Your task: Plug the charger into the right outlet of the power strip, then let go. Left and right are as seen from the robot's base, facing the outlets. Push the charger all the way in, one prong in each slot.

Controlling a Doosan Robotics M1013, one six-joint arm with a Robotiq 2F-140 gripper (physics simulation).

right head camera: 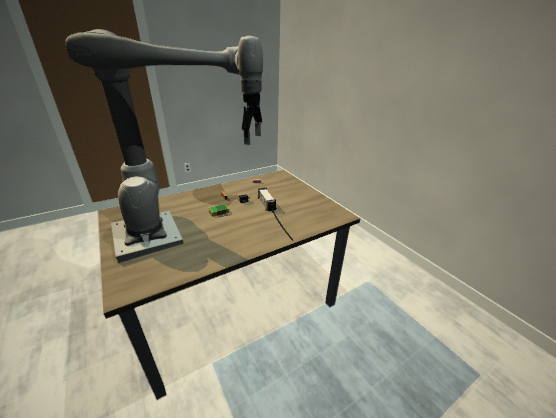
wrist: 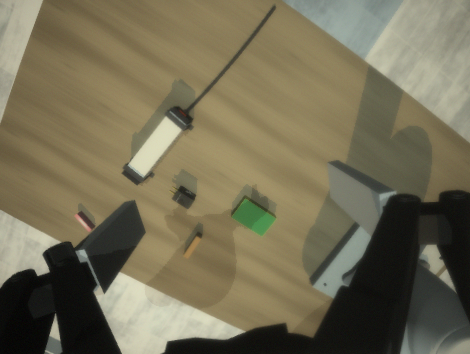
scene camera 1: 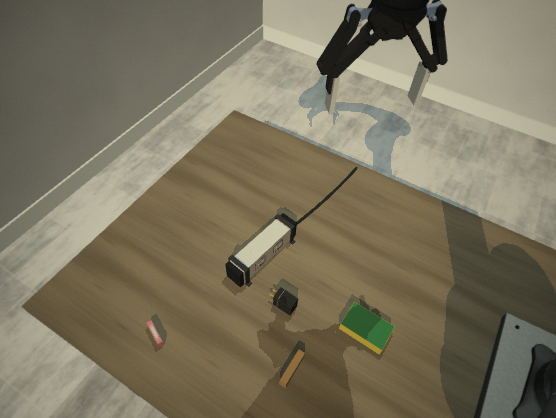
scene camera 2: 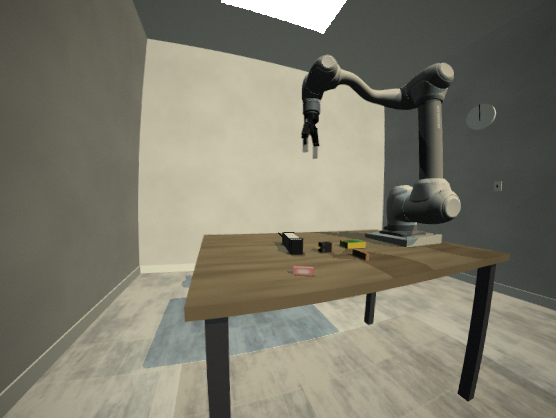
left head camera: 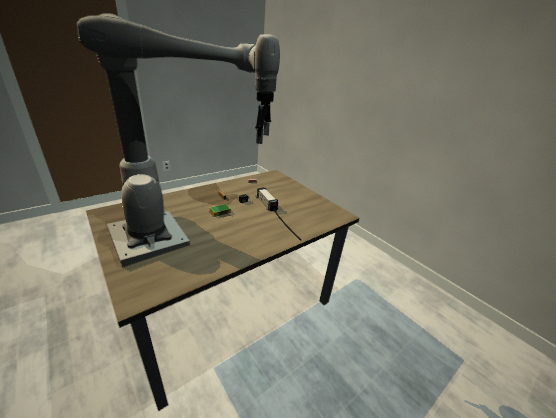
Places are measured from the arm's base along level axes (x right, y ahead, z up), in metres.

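Pixels of known places: gripper, fingertip midpoint: [right head camera: 253, 139] [wrist: 232, 198] [scene camera 1: 371, 104] [scene camera 2: 310, 155] [left head camera: 262, 139]; arm's base, link origin: [right head camera: 145, 231] [scene camera 2: 401, 233] [left head camera: 147, 232].
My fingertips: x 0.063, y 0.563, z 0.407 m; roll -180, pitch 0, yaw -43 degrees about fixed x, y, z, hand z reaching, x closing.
Note:
For each thing: its top centre in the pictures, then the offset to it from my fingertips. "pt": a spot on its surface instead. Level surfaces: height alone.
- black charger, top centre: [scene camera 1: 282, 295] [wrist: 180, 198] [scene camera 2: 323, 242] [left head camera: 244, 195] [right head camera: 244, 195] dx -0.202, dy +0.018, dz -0.404 m
- power strip, top centre: [wrist: 153, 147] [scene camera 1: 262, 241] [scene camera 2: 291, 234] [left head camera: 267, 194] [right head camera: 266, 194] dx -0.124, dy +0.132, dz -0.384 m
- yellow block, top centre: [scene camera 1: 367, 325] [wrist: 253, 218] [scene camera 2: 352, 241] [left head camera: 220, 208] [right head camera: 218, 208] dx -0.144, dy -0.166, dz -0.418 m
- orange block, top centre: [scene camera 1: 292, 366] [wrist: 192, 247] [scene camera 2: 360, 251] dx -0.312, dy -0.083, dz -0.420 m
- pink block, top centre: [scene camera 1: 154, 331] [scene camera 2: 303, 267] [wrist: 82, 222] dx -0.423, dy +0.195, dz -0.424 m
- table, surface height: dz -0.445 m
- black cable, surface spot: [wrist: 233, 58] [scene camera 1: 329, 194] pt dx +0.138, dy +0.098, dz -0.438 m
The black charger [left head camera: 243, 198] [right head camera: 243, 198] [scene camera 1: 286, 301] [scene camera 2: 325, 247] [wrist: 185, 196] lies on the table, its brass prongs pointing toward the power strip. The power strip [left head camera: 267, 198] [right head camera: 267, 198] [scene camera 1: 264, 243] [scene camera 2: 292, 243] [wrist: 155, 146] has a white top and black ends. In scene camera 1 two outlets show on its side facing the charger. The charger is apart from the strip. My gripper [left head camera: 262, 138] [right head camera: 252, 137] [scene camera 1: 372, 103] [scene camera 2: 310, 152] [wrist: 232, 198] is open and empty, pointing down high above the table.
A green and yellow block [scene camera 1: 366, 326] [wrist: 254, 216], an orange block [scene camera 1: 292, 368] [wrist: 192, 247] and a pink block [scene camera 1: 155, 333] [scene camera 2: 303, 271] lie on the table [left head camera: 300, 205] around the charger. A black cable [scene camera 1: 327, 195] [wrist: 232, 57] runs from the strip's end toward the table edge.

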